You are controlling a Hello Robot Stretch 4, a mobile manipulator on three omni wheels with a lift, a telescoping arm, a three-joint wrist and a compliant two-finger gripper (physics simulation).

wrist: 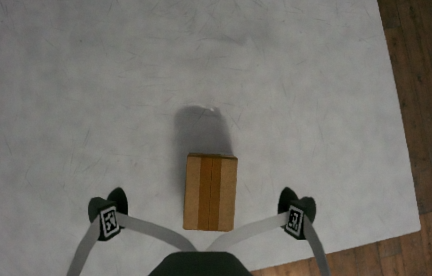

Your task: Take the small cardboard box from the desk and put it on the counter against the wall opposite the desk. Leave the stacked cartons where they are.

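Frame: origin at the robot's base, x back, y left, z down, level; centimetres.
Seen in the pictures: hand at its tool point: [203, 208].
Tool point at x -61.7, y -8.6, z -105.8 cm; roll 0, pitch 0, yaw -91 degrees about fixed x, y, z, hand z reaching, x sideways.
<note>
A point is followed by its place in that frame.
The small cardboard box [210, 192] {x -61.5, y -9.3, z -97.3 cm}, brown with a darker tape strip along its top, sits on the pale grey desk [310, 100] {x -73.4, y -23.1, z -92.3 cm}, a little below the middle of the wrist view. My gripper [202, 207] {x -61.7, y -8.6, z -105.8 cm} is open, with one fingertip to the left of the box and one to the right, and a gap on both sides. The fingers do not touch the box. How high the fingertips are above the desk top is hard to tell. The stacked cartons and the counter do not show in this view.
The desk's right edge runs down the right side of the view to a corner at the lower right. Its near edge runs along the bottom right. Brown wooden floor [410, 65] {x -109.6, y -115.9, z 2.7 cm} shows beyond both edges. A dark shadow lies on the desk above the box.
</note>
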